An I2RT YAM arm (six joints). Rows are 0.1 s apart.
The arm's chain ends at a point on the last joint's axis. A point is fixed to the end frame.
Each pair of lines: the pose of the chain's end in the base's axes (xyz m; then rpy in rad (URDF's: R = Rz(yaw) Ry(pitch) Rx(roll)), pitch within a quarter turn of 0, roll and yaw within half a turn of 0), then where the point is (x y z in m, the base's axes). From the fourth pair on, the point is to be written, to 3 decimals.
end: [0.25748 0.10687 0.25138 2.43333 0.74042 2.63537]
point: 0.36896 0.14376 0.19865
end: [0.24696 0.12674 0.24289 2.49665 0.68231 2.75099]
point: 0.35126 0.17061 0.18153
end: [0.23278 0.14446 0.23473 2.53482 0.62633 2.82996]
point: 0.33042 0.19337 0.16658
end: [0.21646 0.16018 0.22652 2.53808 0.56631 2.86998]
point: 0.308 0.214 0.154
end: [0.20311 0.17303 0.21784 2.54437 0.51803 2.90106]
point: 0.290 0.230 0.141
